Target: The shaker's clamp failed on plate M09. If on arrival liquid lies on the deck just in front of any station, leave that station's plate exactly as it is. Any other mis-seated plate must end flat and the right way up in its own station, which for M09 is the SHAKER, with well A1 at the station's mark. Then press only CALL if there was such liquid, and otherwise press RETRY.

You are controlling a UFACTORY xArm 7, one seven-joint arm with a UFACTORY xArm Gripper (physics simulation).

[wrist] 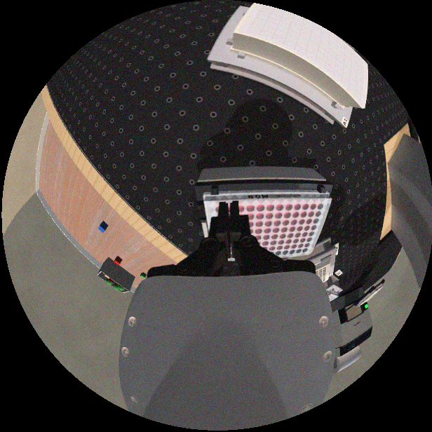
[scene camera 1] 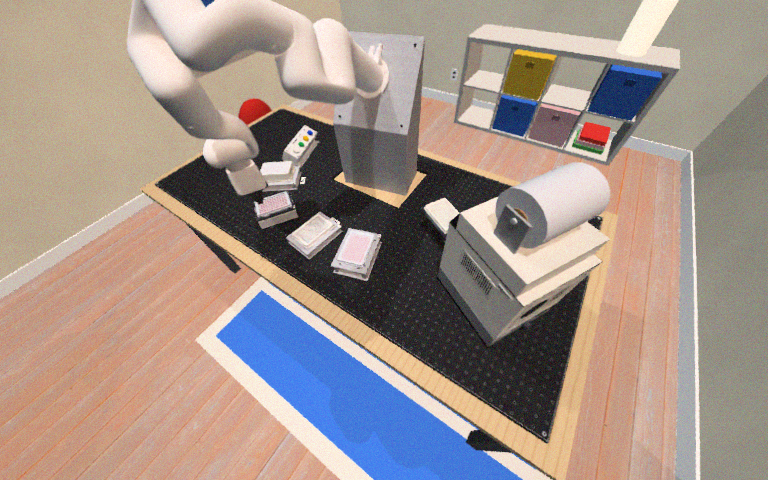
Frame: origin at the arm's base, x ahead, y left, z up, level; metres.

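Seen in the pictures: gripper, fingertip midpoint: (scene camera 1: 260,201); arm's base, origin of the base link: (scene camera 1: 371,77).
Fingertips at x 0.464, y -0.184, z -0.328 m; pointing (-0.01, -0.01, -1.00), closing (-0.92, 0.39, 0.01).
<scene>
Pixels of each thing's top centre, then the offset from my fingertips to it. "pt": a spot on its surface instead.
- Plate M09, middle of its top: (scene camera 1: 272,202) 0.026 m back, 0.040 m left, 0.001 m up
- dark shaker, surface spot: (scene camera 1: 276,215) pt 0.003 m back, 0.088 m left, 0.019 m down
- button panel, middle of its top: (scene camera 1: 297,137) 0.353 m back, 0.220 m right, 0.015 m up
- station with a white block, surface spot: (scene camera 1: 276,168) pt 0.155 m back, 0.114 m right, 0.007 m up
- large machine with a roll, surface spot: (scene camera 1: 481,277) pt 0.136 m back, 0.814 m left, 0.154 m up
Plate M09 (scene camera 1: 275,202) (wrist: 285,225), clear with pink wells facing up, lies on the dark shaker (scene camera 1: 277,217) (wrist: 262,174). Its label side faces the top of the wrist view. Whether it sits fully flat is hard to tell, and its lower left part is hidden by the fingers. My gripper (wrist: 230,214) is shut and empty, its tips over the plate's left part in the wrist view; in the scene view the tips are hidden. The button panel (scene camera 1: 301,144) with blue, yellow and green buttons stands at the back left. I cannot make out liquid on the deck near the shaker.
A station with a white block (scene camera 1: 276,168) (wrist: 300,50) stands behind the shaker. Two other stations with plates (scene camera 1: 314,230) (scene camera 1: 356,247) stand to the right. A tall grey column (scene camera 1: 376,152) and a large machine with a roll (scene camera 1: 481,277) also stand on the table.
</scene>
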